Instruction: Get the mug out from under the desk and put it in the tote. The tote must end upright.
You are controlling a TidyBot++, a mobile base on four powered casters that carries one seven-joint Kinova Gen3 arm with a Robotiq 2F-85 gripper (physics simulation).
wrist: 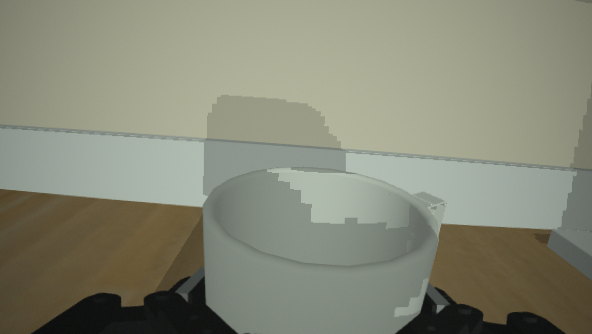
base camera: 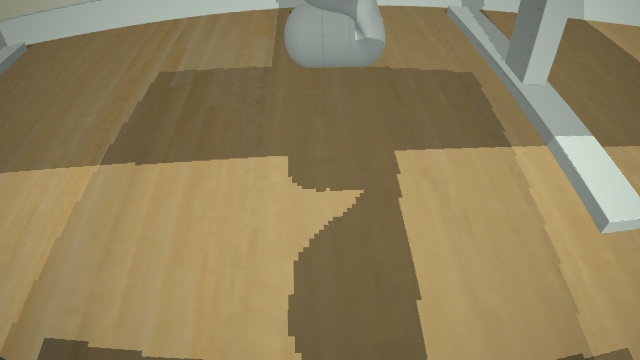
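Frame: origin at the arm's base, x right, y down, z ahead, level; centimetres.
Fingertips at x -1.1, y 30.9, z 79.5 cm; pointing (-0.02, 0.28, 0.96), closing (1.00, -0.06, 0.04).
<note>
Offsets run from my fingertips to a thing's top centre. "pt": to the spot under its first point.
The white mug {pt dx +0.2, dy -4.1, dz -5.5 cm} [wrist: 320, 290] fills the lower middle of the wrist view, upright, its open rim up and its handle at the right rear. My gripper [wrist: 310, 293] is shut on the mug, with one finger at each side of its wall; the mug's lower part is cut off by the view's bottom edge. In the base camera view, part of the grey-white arm shows at the top middle; the gripper and mug do not show there. The tote does not show in either view.
A white desk leg {pt dx +34.5, dy -1.5, dz -12.6 cm} [base camera: 537, 45] stands on a long foot bar [base camera: 565, 115] at the right of the base camera view. Part of another bar [base camera: 11, 57] shows at the far left. A wall [wrist: 425, 75] with a white baseboard [wrist: 100, 165] stands behind the mug.
</note>
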